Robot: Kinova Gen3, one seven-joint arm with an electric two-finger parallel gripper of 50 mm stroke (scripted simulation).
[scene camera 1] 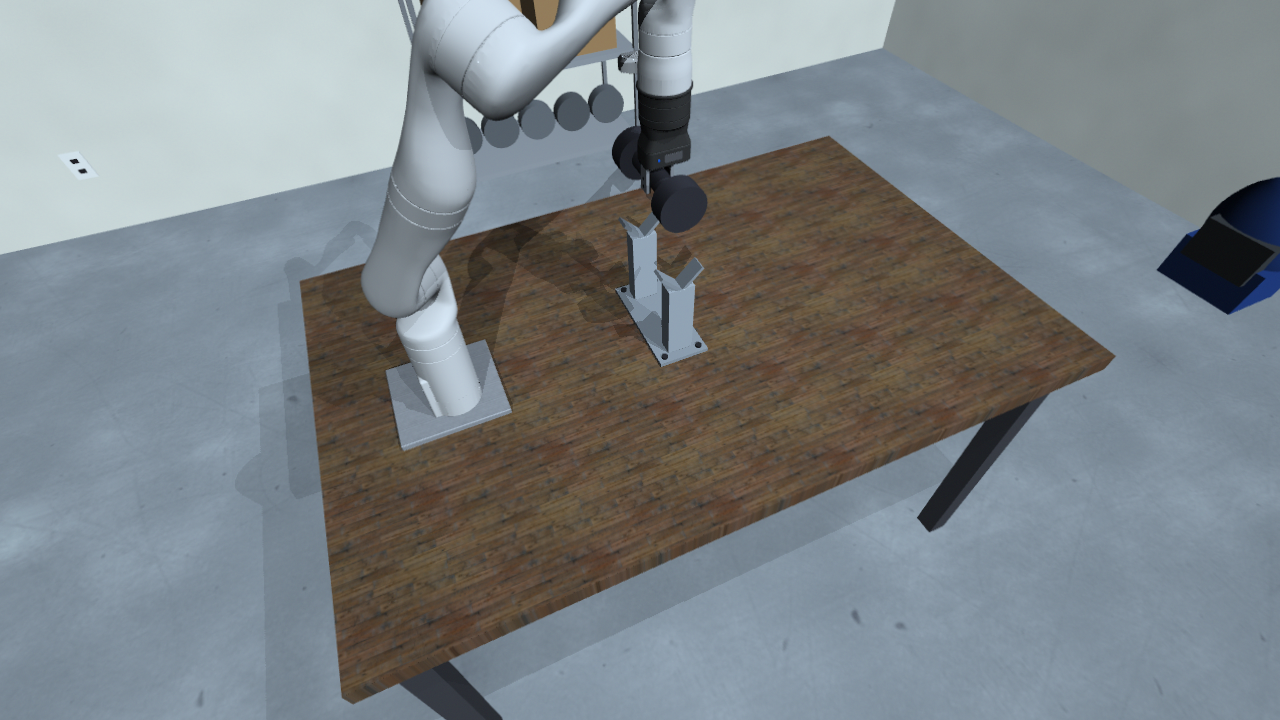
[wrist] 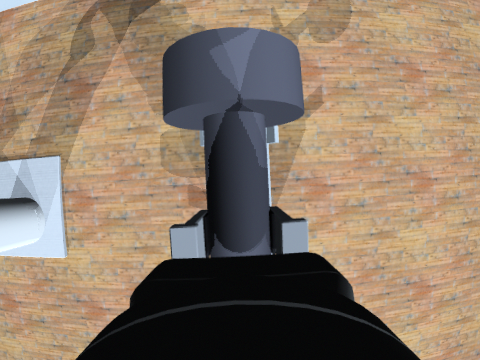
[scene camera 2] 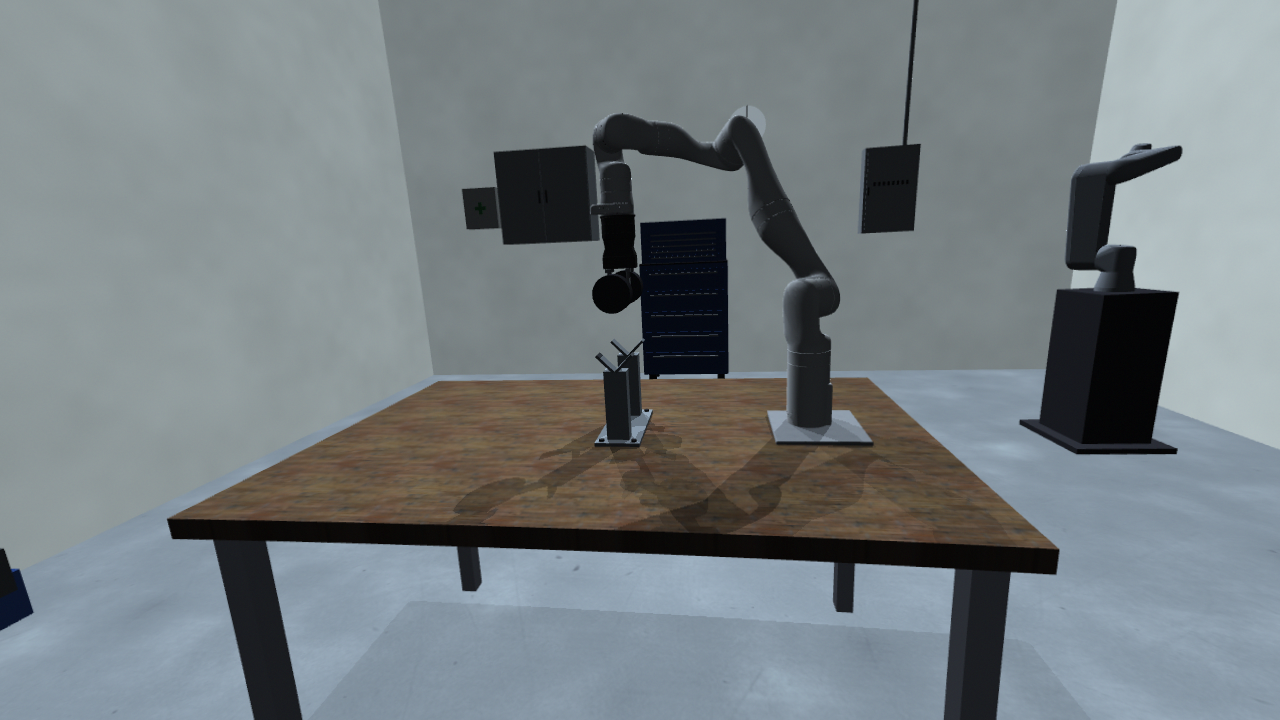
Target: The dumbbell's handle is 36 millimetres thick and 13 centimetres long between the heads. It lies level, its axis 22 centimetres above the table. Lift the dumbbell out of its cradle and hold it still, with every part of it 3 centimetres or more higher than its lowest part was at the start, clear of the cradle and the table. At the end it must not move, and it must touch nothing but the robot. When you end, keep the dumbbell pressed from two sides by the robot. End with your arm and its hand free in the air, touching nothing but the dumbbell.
my gripper: scene camera 1; wrist 239, 225; scene camera 2
dark dumbbell: scene camera 1; wrist; scene camera 2 612, 293
same spot on my gripper: [scene camera 1: 645, 174] = [scene camera 2: 630, 282]
same spot on dark dumbbell: [wrist: 227, 82] = [scene camera 1: 638, 134]
